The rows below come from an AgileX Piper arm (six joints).
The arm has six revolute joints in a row. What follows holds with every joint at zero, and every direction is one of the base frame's.
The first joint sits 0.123 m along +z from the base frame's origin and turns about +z.
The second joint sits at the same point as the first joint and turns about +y.
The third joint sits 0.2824 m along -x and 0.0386 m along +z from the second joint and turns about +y.
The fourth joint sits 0.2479 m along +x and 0.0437 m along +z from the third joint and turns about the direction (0.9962, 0, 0.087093).
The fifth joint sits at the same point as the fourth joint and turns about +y.
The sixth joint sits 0.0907 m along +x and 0.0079 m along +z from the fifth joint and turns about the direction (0.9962, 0, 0.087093).
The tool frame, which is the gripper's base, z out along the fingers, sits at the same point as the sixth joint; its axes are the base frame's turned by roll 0, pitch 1.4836 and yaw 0 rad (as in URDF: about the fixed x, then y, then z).
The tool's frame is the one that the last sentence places.
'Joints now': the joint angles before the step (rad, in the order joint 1, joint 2, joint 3, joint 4, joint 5, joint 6). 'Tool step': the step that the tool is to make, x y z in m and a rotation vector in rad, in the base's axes. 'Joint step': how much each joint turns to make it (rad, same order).
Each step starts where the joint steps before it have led.
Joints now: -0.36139 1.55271 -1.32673 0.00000 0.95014 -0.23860
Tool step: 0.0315 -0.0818 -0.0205 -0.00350 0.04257 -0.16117
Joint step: -0.16384 0.24271 -0.23208 -0.02167 0.02629 0.00020
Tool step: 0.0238 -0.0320 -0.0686 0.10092 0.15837 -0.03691
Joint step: -0.03775 0.22653 -0.09290 0.00580 0.05406 -0.00315
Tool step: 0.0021 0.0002 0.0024 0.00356 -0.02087 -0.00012
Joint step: 0.00012 -0.00041 -0.00756 0.01585 -0.00781 -0.00421
